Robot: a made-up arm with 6 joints. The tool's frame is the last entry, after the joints. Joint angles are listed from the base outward. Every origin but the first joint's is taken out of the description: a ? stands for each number. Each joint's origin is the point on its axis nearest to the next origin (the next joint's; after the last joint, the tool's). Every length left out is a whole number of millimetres.
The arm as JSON. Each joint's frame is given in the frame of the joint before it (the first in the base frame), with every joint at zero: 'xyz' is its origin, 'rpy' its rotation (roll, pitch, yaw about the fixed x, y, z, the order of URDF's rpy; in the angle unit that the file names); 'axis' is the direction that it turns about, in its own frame. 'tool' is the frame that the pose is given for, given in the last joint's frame.
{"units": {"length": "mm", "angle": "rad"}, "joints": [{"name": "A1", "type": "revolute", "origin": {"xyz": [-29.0, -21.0, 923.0], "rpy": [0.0, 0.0, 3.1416]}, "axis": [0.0, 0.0, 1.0]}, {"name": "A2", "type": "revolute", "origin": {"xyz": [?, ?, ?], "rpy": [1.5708, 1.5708, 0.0]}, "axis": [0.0, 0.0, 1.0]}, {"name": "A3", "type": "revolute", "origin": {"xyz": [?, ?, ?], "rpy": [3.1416, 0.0, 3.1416]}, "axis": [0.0, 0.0, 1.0]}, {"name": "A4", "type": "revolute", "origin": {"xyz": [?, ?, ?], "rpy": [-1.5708, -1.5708, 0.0]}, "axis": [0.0, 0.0, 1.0]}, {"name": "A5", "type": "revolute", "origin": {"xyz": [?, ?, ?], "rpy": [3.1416, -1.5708, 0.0]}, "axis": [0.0, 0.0, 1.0]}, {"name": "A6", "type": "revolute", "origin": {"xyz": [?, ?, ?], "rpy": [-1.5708, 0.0, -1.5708]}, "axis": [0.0, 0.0, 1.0]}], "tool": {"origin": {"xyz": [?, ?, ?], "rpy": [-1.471, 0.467, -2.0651]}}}
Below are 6 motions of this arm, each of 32 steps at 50 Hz.
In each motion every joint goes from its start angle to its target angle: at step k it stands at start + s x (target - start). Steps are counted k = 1, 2, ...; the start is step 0. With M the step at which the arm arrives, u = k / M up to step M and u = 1 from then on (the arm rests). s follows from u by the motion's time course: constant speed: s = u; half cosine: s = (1 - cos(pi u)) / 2; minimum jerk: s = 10 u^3 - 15 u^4 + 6 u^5.
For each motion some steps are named. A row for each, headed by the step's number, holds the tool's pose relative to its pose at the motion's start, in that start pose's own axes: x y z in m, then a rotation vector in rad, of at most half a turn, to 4 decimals.
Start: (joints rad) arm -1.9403 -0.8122 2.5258 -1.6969 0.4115 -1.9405
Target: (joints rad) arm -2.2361 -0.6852 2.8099 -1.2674 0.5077 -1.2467
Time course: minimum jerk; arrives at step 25
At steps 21, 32:
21: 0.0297 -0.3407 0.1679 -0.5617 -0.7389 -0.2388
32: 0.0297 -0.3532 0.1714 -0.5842 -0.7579 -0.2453

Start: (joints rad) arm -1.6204 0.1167 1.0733 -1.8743 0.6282 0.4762
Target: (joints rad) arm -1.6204 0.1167 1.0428 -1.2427 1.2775 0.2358
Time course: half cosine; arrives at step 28
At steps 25, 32:
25: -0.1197 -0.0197 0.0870 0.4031 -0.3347 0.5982
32: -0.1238 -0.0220 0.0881 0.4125 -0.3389 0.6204

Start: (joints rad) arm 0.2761 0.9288 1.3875 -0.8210 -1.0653 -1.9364
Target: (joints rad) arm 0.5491 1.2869 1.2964 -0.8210 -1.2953 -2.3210
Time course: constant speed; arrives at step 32
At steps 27, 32:
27: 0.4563 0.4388 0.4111 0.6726 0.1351 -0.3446
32: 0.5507 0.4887 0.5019 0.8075 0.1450 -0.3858

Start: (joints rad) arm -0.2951 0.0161 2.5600 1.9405 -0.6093 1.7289
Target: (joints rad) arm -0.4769 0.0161 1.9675 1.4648 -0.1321 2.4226
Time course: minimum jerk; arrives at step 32
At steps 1, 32:
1: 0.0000 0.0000 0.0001 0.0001 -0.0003 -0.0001
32: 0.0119 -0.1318 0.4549 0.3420 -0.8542 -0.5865

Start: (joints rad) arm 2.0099 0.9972 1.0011 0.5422 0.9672 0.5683
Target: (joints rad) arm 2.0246 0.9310 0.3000 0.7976 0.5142 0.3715
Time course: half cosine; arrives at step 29
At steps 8, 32:
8: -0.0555 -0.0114 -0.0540 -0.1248 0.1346 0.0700
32: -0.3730 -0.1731 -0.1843 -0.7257 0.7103 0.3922

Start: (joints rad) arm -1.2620 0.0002 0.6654 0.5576 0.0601 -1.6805
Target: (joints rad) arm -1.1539 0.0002 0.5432 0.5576 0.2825 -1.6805
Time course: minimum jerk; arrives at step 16
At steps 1, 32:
1: 0.0001 0.0000 -0.0002 -0.0003 0.0004 0.0001
32: 0.0504 -0.0291 -0.0845 -0.1398 0.1706 0.0469

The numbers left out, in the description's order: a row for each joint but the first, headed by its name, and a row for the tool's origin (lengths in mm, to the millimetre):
A2: -120.0 2.0 0.0
A3: -1244.0 -10.0 0.0
A4: 135.0 -530.0 0.0
A5: 20.0 -6.0 0.0
A6: -204.0 -16.0 0.0
tool: 28.0 28.0 0.0

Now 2 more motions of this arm.
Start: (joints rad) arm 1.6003 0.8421 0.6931 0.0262 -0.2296 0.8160
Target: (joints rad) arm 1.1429 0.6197 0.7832 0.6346 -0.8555 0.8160
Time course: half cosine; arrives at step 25
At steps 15, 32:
15: 0.3364 -0.5143 -0.0400 -0.4513 -0.0347 -0.3581
32: 0.4265 -0.8343 -0.0646 -0.7038 0.0348 -0.6032

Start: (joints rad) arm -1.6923 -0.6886 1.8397 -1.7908 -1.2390 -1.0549
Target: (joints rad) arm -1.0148 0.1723 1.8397 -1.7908 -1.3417 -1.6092
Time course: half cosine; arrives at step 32
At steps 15, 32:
15: -0.0974 -0.3355 0.6446 0.1605 0.6444 0.1721
32: 0.3628 -0.5232 1.2579 0.1868 1.5036 0.1881

